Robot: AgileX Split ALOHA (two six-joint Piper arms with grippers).
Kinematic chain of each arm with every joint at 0, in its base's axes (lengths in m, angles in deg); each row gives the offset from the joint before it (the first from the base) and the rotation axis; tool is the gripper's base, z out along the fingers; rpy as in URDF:
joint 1: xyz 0 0 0.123 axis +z
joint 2: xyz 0 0 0 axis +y
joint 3: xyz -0.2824 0 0.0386 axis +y
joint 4: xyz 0.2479 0 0.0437 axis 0.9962 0 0.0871
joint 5: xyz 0 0 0 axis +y
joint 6: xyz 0.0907 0 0.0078 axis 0.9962 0 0.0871
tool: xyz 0 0 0 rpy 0 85 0
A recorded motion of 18 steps. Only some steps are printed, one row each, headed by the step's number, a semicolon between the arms.
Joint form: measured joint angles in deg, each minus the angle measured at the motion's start. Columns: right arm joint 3, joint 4, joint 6, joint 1, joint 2, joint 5; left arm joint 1, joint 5, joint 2, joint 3, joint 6, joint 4.
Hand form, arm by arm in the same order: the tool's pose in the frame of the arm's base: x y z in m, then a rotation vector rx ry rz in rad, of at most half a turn. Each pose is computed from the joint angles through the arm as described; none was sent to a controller.
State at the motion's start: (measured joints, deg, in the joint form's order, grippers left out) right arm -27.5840 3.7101 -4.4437 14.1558 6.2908 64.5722; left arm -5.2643 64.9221 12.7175 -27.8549 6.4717 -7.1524
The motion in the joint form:
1: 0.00 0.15 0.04 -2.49 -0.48 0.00; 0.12 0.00 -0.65 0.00 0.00 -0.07
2: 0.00 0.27 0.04 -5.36 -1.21 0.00; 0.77 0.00 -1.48 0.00 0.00 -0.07
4: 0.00 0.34 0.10 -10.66 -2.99 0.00; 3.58 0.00 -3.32 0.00 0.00 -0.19
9: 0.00 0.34 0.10 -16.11 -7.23 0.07; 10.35 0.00 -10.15 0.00 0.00 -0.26
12: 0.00 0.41 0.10 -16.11 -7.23 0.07; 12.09 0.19 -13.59 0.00 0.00 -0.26
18: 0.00 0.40 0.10 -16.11 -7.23 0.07; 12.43 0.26 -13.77 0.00 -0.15 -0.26
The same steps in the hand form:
1: 0.0074 0.0072 0.2668 -0.3130 2.2105 0.1529; 0.0226 -0.0124 0.2664 0.2305 2.3251 -0.1485
2: 0.0059 0.0067 0.2669 -0.2565 2.2035 0.1284; 0.0206 -0.0120 0.2667 0.2170 2.3116 -0.1422
4: 0.0021 0.0059 0.2671 -0.1523 2.1801 0.0786; 0.0165 -0.0110 0.2674 0.1604 2.2826 -0.1178
9: -0.0081 0.0061 0.2667 -0.0501 2.1112 0.0199; 0.0005 -0.0106 0.2684 0.0334 2.1674 -0.0431
12: -0.0081 0.0062 0.2668 -0.0502 2.1111 0.0214; -0.0080 -0.0117 0.2678 0.0056 2.1112 -0.0181
18: -0.0081 0.0062 0.2668 -0.0502 2.1111 0.0212; -0.0084 -0.0118 0.2677 -0.0031 2.1093 -0.0159

